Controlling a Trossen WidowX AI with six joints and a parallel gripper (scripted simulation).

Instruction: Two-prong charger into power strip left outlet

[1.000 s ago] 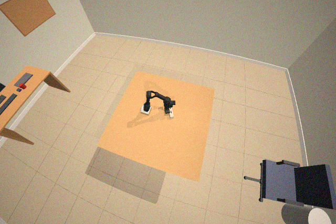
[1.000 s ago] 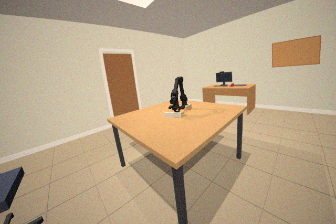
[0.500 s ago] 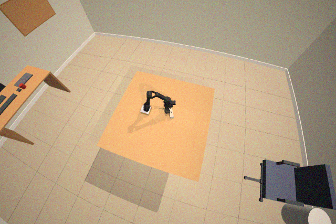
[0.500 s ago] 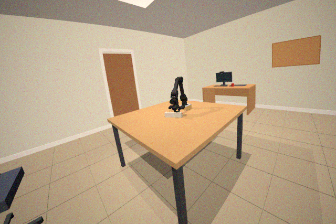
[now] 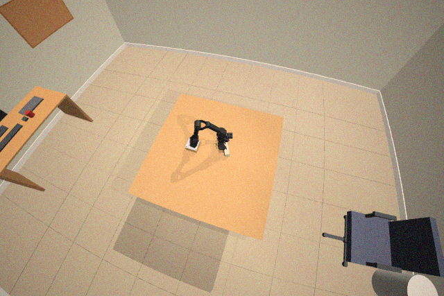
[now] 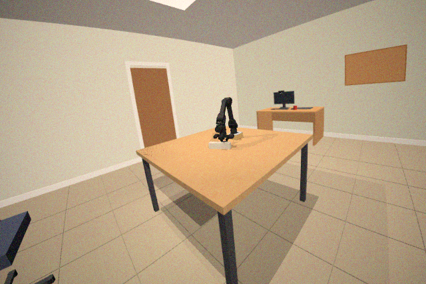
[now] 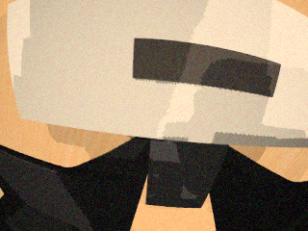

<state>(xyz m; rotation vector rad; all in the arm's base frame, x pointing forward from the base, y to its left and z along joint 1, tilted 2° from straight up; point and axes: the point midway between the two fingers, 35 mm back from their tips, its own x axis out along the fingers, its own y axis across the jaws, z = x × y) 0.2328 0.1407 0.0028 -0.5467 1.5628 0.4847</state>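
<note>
My gripper tip is 1 cm to the right of the black two-prong charger, 1 cm below it and 1 cm short of it.
</note>
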